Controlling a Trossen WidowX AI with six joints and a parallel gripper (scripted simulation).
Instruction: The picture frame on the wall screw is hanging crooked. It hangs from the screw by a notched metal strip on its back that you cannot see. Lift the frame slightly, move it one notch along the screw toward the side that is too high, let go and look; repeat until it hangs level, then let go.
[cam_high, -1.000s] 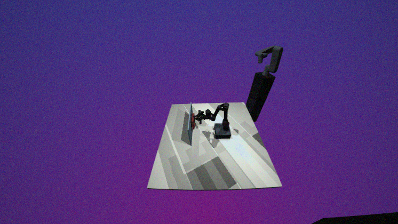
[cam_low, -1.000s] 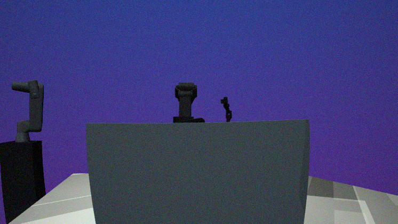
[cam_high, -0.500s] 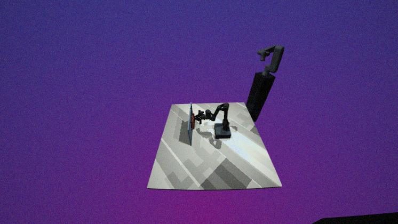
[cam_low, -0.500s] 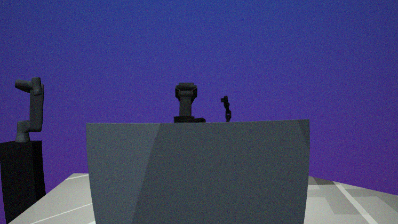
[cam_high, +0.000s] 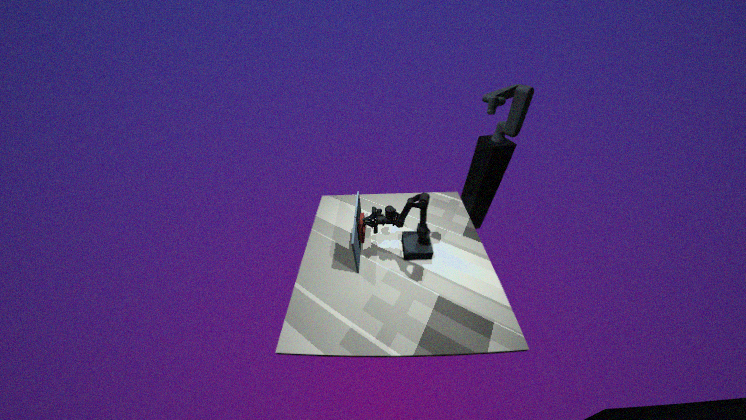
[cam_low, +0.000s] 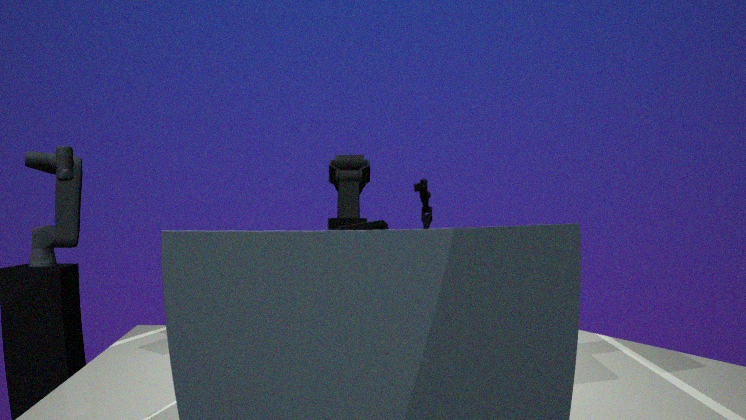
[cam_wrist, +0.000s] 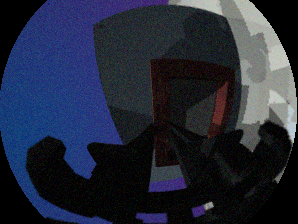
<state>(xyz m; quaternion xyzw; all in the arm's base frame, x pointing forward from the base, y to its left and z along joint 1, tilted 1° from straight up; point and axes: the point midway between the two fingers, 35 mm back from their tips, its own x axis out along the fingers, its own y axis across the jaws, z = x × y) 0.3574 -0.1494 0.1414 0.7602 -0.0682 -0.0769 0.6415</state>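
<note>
My gripper tip is 10 mm short of the picture frame, 10 mm to the right of it and 50 mm above it. Also, from my gripper tip: upright panel (30 mm ahead, 10 mm to the left, 70 mm below).
</note>
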